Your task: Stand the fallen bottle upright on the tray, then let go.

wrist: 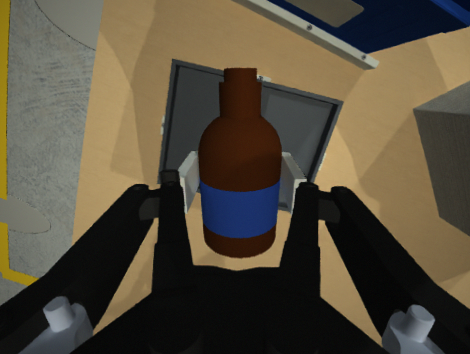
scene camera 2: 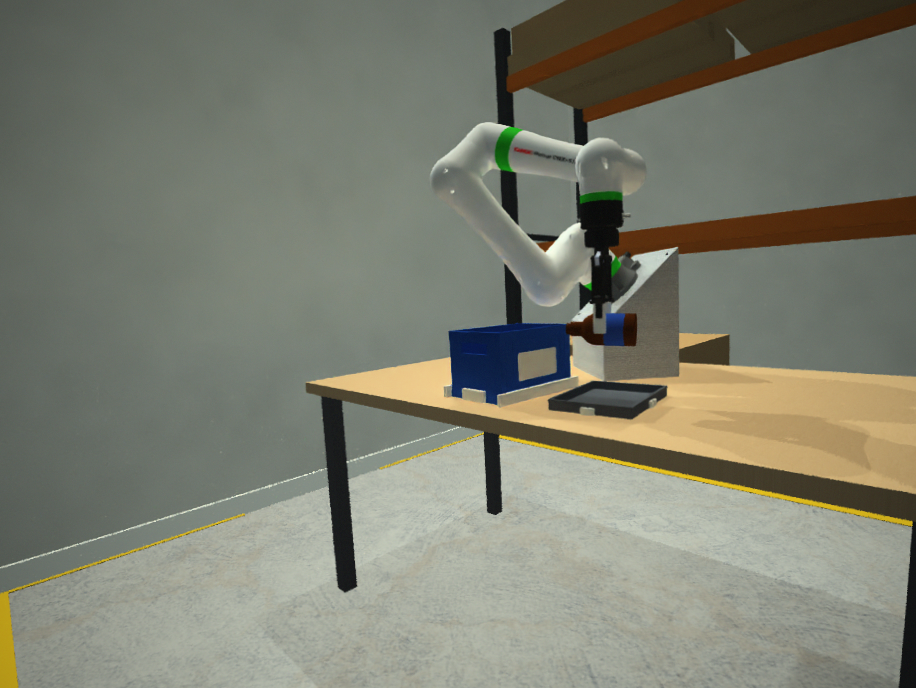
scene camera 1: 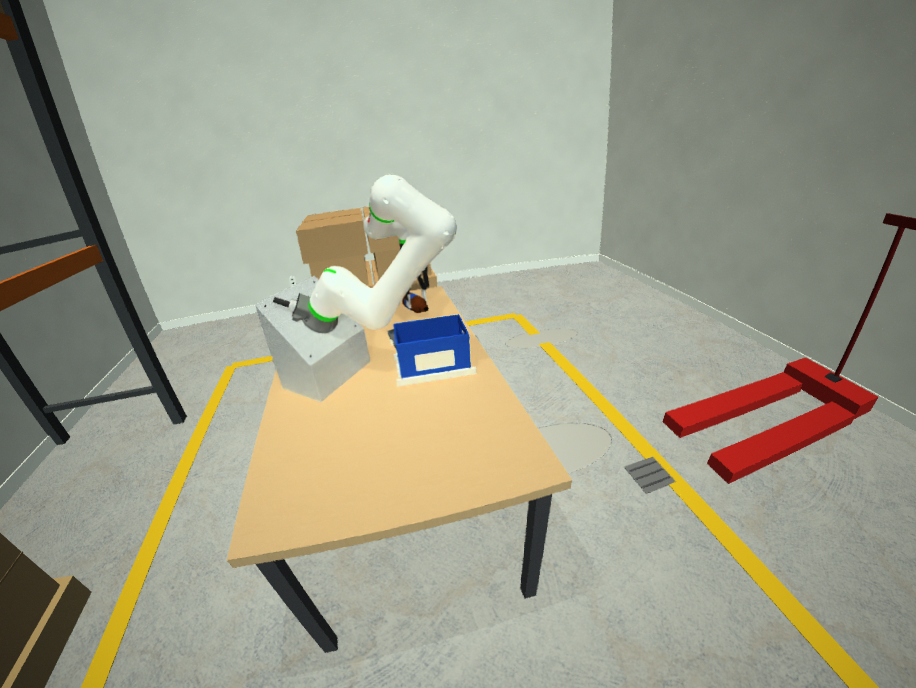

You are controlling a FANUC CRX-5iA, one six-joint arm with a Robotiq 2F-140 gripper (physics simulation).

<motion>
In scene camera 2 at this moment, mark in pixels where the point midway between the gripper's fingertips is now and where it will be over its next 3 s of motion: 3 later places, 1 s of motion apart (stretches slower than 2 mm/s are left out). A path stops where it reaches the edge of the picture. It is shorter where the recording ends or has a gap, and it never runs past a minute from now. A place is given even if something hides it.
My gripper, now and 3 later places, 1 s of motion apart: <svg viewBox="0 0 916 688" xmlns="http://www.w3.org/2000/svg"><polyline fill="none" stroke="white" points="602,331 598,331 594,328 591,325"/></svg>
</motion>
